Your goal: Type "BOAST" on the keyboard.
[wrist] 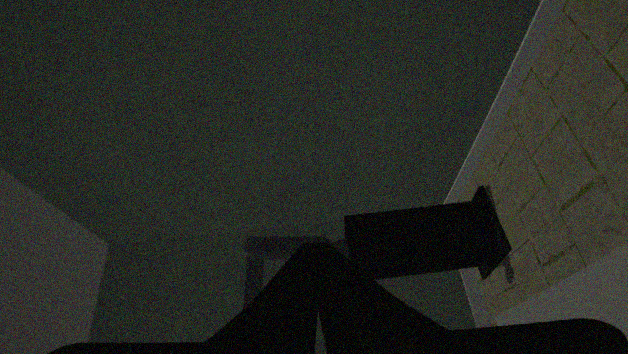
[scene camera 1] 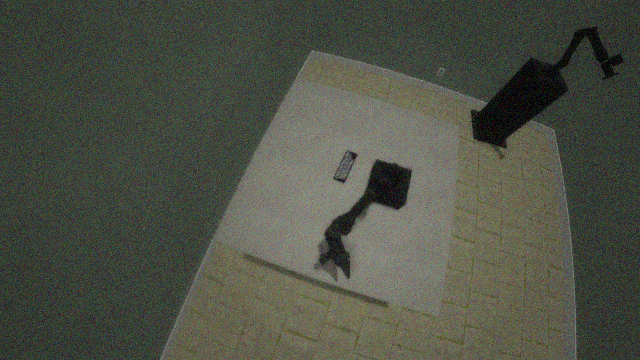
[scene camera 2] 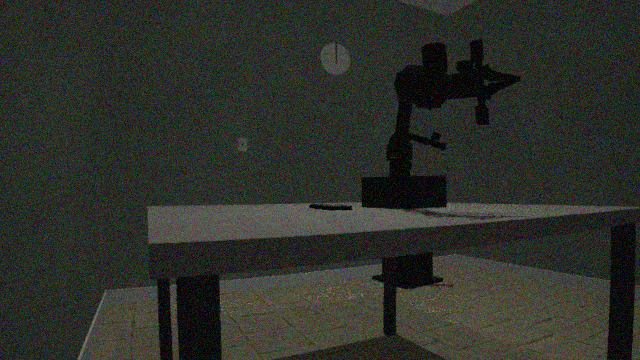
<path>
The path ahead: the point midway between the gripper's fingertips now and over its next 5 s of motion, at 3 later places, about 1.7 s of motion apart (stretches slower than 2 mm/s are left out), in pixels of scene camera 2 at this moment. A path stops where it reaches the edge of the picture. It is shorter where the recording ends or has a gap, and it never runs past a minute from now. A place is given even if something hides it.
My gripper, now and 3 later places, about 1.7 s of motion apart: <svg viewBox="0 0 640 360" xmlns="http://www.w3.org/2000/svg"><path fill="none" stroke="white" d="M520 78L517 81L446 112L403 126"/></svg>
</path>
